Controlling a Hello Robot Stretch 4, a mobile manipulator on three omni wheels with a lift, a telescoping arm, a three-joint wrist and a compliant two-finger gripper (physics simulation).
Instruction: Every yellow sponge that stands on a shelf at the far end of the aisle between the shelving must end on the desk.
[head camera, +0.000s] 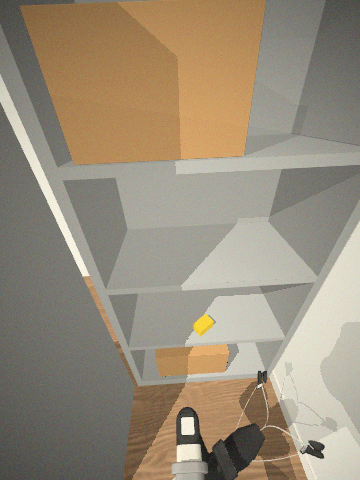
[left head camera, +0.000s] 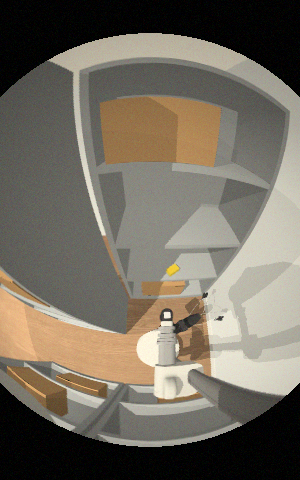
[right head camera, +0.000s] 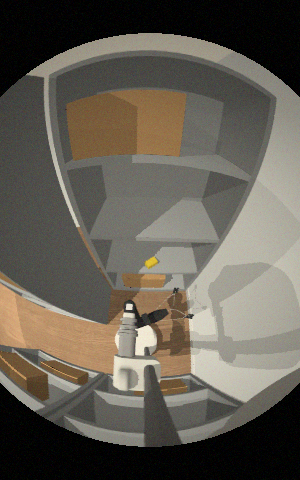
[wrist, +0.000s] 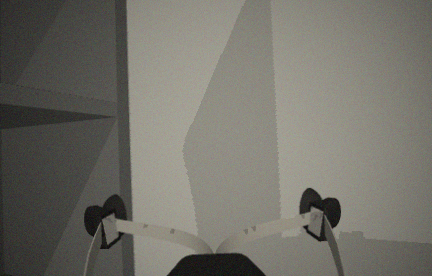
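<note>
Gripper (head camera: 291, 403) visible. Wrist view too: gripper (wrist: 213, 208).
</note>
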